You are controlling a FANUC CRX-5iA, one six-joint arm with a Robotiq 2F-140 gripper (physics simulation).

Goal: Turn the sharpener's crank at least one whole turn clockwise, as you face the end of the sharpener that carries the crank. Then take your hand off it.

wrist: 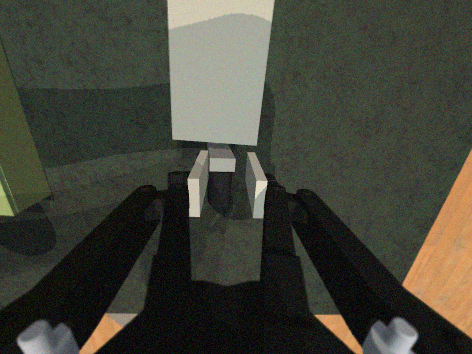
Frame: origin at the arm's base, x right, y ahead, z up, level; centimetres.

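Seen in the pictures: gripper, fingertip midpoint: (227,165).
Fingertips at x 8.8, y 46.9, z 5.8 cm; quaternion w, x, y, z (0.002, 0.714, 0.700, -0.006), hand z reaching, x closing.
Observation:
Pixels of each thing's top centre, then the offset from my fingertips to it. "spot": a spot on its surface instead. Level surfaces: height alone.
- sharpener at a spot on its surface: (217,85) spot: dy -0.9, dx -7.4, dz +1.8 cm
- dark handle at a spot on its surface: (220,192) spot: dy -0.6, dx +1.5, dz +3.0 cm
- dark green mat at its surface level: dz -10.9 cm
The sharpener (217,85) is a pale grey-white block at the top centre of the wrist view, with a shadow line across its upper part. Its crank (222,164) sticks out from the near end: a short light grey arm, with a dark handle (220,192) pointing toward the gripper. My gripper (227,165) is partly open, its two pale pads standing on either side of the crank's handle. A gap shows between the handle and each pad, narrower on the left. The handle is dark against shadow, so its exact outline is hard to see.
A yellow-green box (22,145) stands at the left edge, to the left of the sharpener. The dark green mat (360,125) lies under the sharpener. The wooden table (445,255) shows beyond the mat's edge at the lower right and along the bottom.

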